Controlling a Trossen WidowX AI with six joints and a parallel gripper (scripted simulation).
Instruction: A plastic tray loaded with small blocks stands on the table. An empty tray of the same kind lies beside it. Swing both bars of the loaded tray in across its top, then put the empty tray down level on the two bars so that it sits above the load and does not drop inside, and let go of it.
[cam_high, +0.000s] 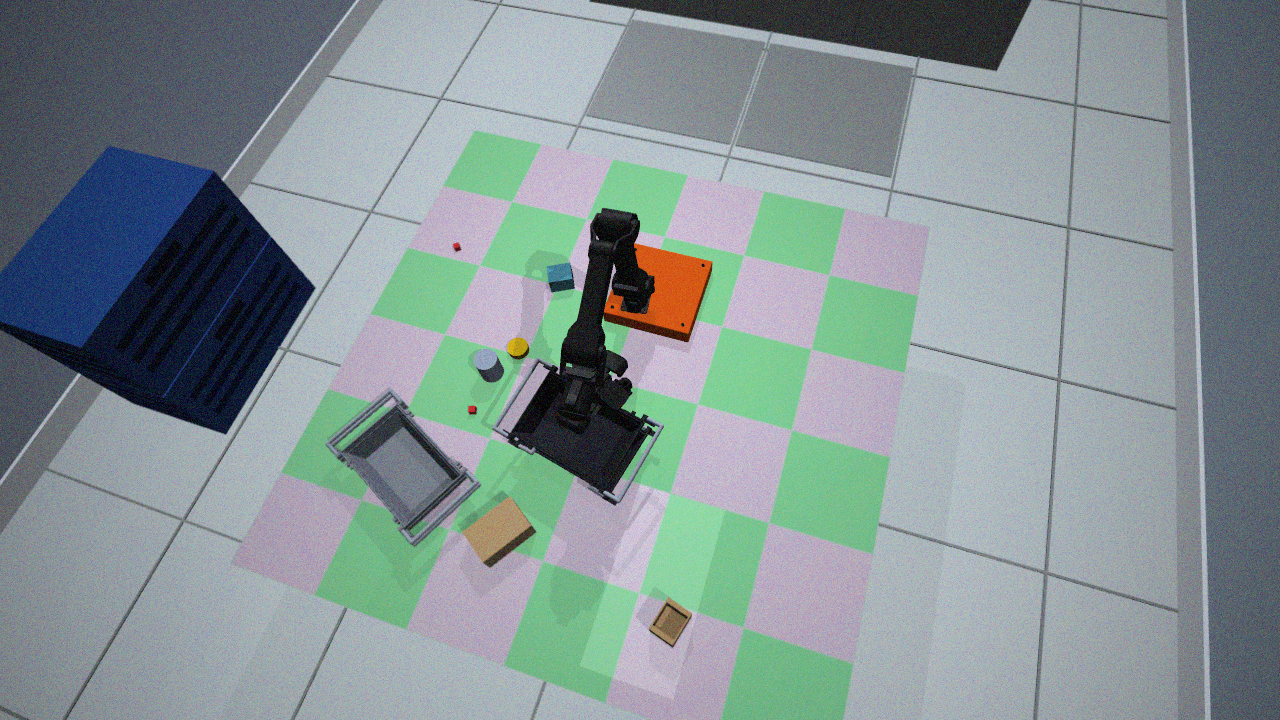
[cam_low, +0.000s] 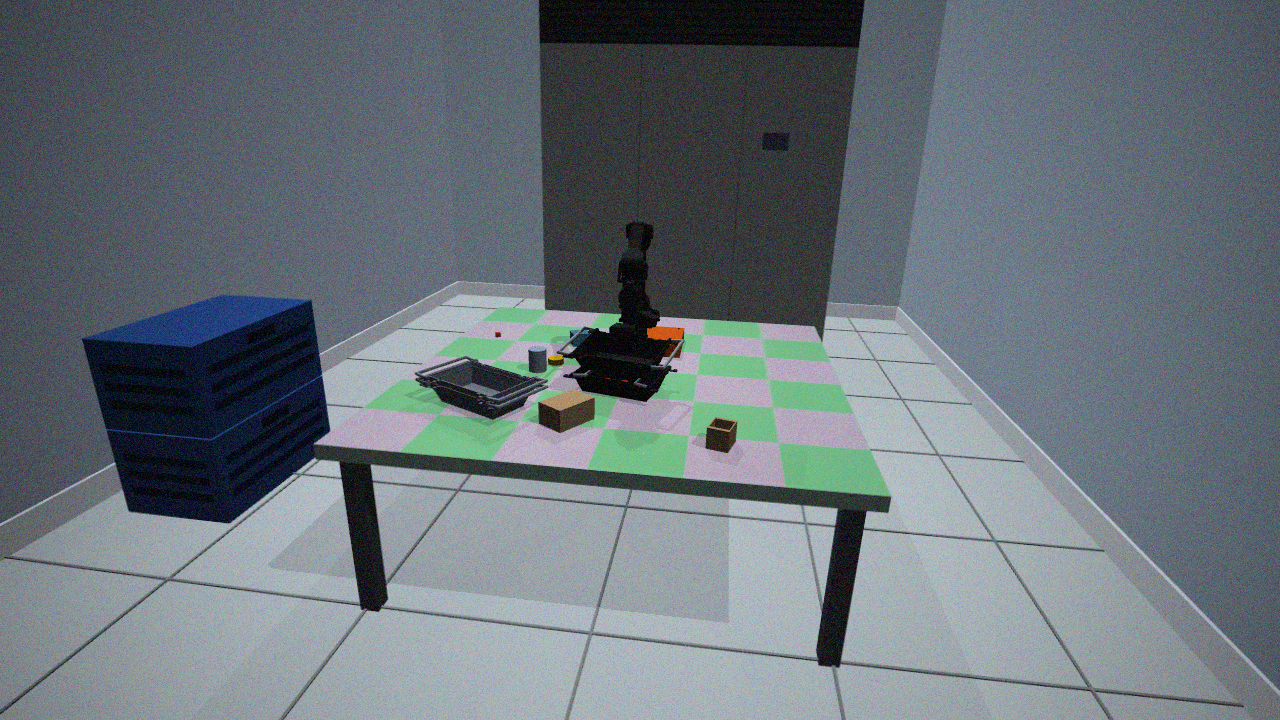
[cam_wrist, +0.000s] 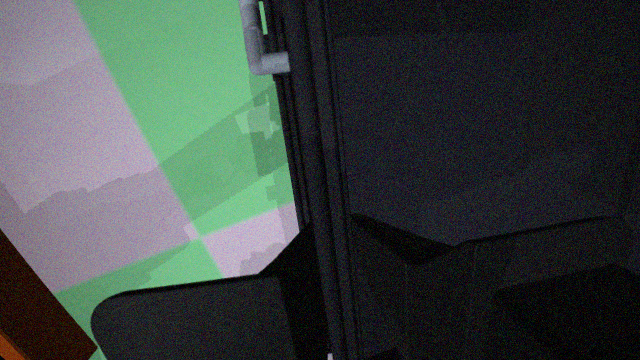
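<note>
My gripper tip is now 60 mm short of the black tray, 20 mm to the left of it and 20 mm below it. Also, from my gripper tip: grey cylinder 290 mm to the right, 90 mm behind, 60 mm below; then red block 300 mm to the right, 90 mm below, 20 mm ahead; then yellow disc 240 mm to the right, 150 mm behind, 80 mm below.
</note>
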